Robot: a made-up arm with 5 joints.
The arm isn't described. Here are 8 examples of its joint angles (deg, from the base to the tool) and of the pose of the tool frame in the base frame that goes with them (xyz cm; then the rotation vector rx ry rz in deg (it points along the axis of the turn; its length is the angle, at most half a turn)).
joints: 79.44 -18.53 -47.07 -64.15 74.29
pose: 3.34 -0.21 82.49 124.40 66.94 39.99
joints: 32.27 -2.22 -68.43 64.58 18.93
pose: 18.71 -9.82 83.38 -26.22 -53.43 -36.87
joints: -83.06 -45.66 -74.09 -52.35 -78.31
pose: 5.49 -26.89 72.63 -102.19 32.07 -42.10
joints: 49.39 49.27 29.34 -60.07 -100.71
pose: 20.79 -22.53 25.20 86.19 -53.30 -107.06
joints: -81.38 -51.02 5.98 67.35 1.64
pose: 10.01 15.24 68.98 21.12 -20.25 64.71
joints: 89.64 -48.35 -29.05 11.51 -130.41
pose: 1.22 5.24 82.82 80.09 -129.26 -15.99
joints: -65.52 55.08 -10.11 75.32 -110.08
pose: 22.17 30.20 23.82 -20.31 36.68 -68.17
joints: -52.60 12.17 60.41 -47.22 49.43
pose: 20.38 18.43 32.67 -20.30 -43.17 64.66
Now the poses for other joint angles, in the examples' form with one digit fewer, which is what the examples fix.
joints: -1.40 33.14 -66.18 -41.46 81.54
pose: 38.5 0.8 73.4 -78.9 -113.9 -27.4
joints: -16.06 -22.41 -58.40 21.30 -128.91
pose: 9.1 -0.7 86.8 150.1 -13.6 11.6
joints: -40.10 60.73 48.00 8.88 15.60
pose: 14.7 6.6 15.8 -33.9 59.4 37.3
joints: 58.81 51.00 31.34 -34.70 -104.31
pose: 15.3 -22.7 21.0 80.3 -33.5 -141.2
